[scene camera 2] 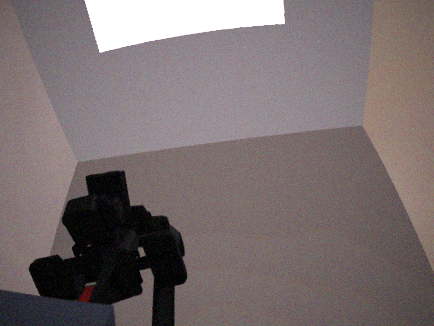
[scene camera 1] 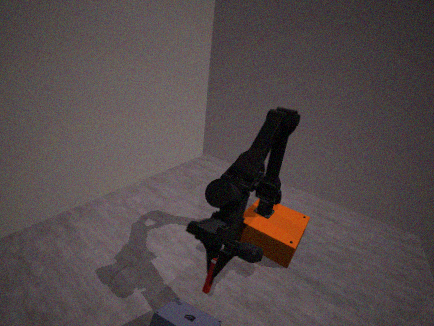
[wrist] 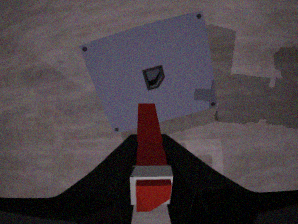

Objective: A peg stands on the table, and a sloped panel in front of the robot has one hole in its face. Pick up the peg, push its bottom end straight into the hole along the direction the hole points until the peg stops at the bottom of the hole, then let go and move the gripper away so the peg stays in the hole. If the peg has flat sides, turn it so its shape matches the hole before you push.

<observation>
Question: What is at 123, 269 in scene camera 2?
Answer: My gripper.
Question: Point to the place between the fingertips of my gripper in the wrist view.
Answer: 148, 141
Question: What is my gripper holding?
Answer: A red peg.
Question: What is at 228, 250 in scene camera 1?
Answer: My gripper.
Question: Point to a red peg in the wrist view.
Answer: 151, 180
</observation>
